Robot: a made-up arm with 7 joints. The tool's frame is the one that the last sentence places.
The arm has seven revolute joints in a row. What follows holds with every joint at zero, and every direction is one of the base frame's. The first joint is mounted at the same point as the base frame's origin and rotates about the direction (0, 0.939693, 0.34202), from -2.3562 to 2.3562 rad. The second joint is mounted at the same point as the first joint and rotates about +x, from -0.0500 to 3.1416 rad. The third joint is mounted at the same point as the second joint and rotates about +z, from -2.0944 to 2.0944 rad. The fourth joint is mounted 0.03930 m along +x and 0.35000 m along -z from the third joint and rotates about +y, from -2.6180 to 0.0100 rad. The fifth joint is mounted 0.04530 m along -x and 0.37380 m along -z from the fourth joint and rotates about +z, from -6.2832 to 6.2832 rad. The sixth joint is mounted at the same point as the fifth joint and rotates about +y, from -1.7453 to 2.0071 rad. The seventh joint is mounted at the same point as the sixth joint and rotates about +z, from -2.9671 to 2.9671 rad. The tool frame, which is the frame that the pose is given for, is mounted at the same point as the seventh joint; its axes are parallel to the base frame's.
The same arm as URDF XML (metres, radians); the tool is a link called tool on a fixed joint. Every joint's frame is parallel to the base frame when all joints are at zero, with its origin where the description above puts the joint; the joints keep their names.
<robot name="arm">
<link name="base_link"/>
<link name="link1"/>
<link name="link2"/>
<link name="link3"/>
<link name="link4"/>
<link name="link5"/>
<link name="link6"/>
<link name="link7"/>
<link name="tool"/>
<joint name="joint 1" type="revolute"><parent link="base_link"/><child link="link1"/><origin xyz="0.0000 0.0000 0.0000"/><axis xyz="0 0.9397 0.342"/><limit lower="-2.3562" upper="2.3562"/></joint>
<joint name="joint 2" type="revolute"><parent link="link1"/><child link="link2"/><origin xyz="0.0000 0.0000 0.0000"/><axis xyz="1 0 0"/><limit lower="-0.0500" upper="3.1416"/></joint>
<joint name="joint 3" type="revolute"><parent link="link2"/><child link="link3"/><origin xyz="0.0000 0.0000 0.0000"/><axis xyz="0 0 1"/><limit lower="-2.0944" upper="2.0944"/></joint>
<joint name="joint 4" type="revolute"><parent link="link3"/><child link="link4"/><origin xyz="0.0393 0.0000 -0.3500"/><axis xyz="0 1 0"/><limit lower="-2.6180" upper="0.0100"/></joint>
<joint name="joint 5" type="revolute"><parent link="link4"/><child link="link5"/><origin xyz="-0.0453 0.0000 -0.3738"/><axis xyz="0 0 1"/><limit lower="-6.2832" upper="6.2832"/></joint>
<joint name="joint 6" type="revolute"><parent link="link5"/><child link="link6"/><origin xyz="0.0000 0.0000 0.0000"/><axis xyz="0 1 0"/><limit lower="-1.7453" upper="2.0071"/></joint>
<joint name="joint 7" type="revolute"><parent link="link6"/><child link="link7"/><origin xyz="0.0000 0.0000 0.0000"/><axis xyz="0 0 1"/><limit lower="-2.9671" upper="2.9671"/></joint>
<joint name="tool_joint" type="fixed"><parent link="link7"/><child link="tool"/><origin xyz="0.0000 0.0000 0.0000"/></joint>
</robot>

